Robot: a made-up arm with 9 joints. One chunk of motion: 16 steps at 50 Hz.
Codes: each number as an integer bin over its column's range. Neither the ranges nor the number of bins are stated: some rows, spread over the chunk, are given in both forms.
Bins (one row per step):
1: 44 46 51 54 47 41
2: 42 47 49 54 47 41
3: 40 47 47 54 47 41
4: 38 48 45 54 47 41
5: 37 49 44 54 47 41
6: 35 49 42 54 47 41
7: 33 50 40 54 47 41
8: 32 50 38 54 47 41
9: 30 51 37 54 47 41
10: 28 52 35 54 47 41
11: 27 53 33 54 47 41
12: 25 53 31 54 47 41
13: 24 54 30 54 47 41
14: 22 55 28 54 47 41
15: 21 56 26 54 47 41
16: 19 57 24 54 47 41
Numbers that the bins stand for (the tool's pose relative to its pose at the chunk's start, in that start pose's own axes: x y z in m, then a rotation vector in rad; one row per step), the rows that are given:
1: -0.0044 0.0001 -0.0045 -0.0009 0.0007 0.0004
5: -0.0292 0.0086 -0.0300 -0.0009 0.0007 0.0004
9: -0.0539 0.0142 -0.0555 -0.0009 0.0007 0.0004
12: -0.0716 0.0199 -0.0773 -0.0009 0.0007 0.0004
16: -0.0928 0.0312 -0.1027 -0.0009 0.0007 0.0004
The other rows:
2: -0.0115 0.0029 -0.0118 -0.0009 0.0007 0.0004
3: -0.0186 0.0029 -0.0191 -0.0009 0.0007 0.0004
4: -0.0257 0.0058 -0.0264 -0.0009 0.0007 0.0004
6: -0.0363 0.0086 -0.0373 -0.0009 0.0007 0.0004
7: -0.0433 0.0114 -0.0445 -0.0009 0.0007 0.0004
8: -0.0469 0.0114 -0.0518 -0.0009 0.0007 0.0004
10: -0.0610 0.0171 -0.0627 -0.0009 0.0007 0.0004
11: -0.0645 0.0199 -0.0700 -0.0009 0.0007 0.0004
13: -0.0752 0.0227 -0.0809 -0.0009 0.0007 0.0004
14: -0.0822 0.0256 -0.0882 -0.0009 0.0007 0.0004
15: -0.0858 0.0284 -0.0955 -0.0009 0.0007 0.0004

